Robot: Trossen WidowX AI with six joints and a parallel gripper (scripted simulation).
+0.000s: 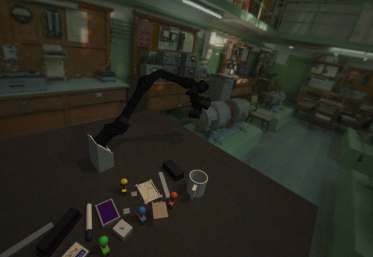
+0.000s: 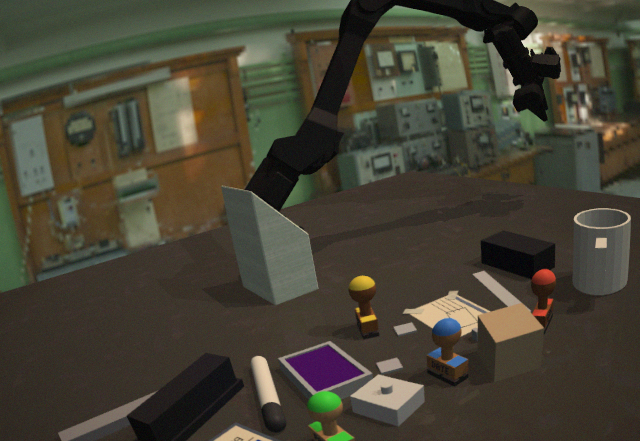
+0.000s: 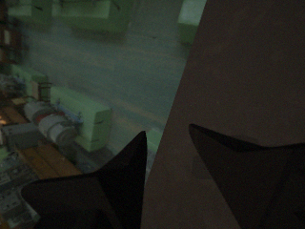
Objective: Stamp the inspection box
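Right now the green-knobbed stamp is 340 mm ahead of my gripper tip, 720 mm to the right of it and 150 mm below it. Round my gripper tip: cream card: 220 mm ahead, 500 mm to the right, 170 mm below; then black box: 190 mm ahead, 350 mm to the right, 150 mm below; then white mug: 340 mm ahead, 340 mm to the right, 130 mm below.
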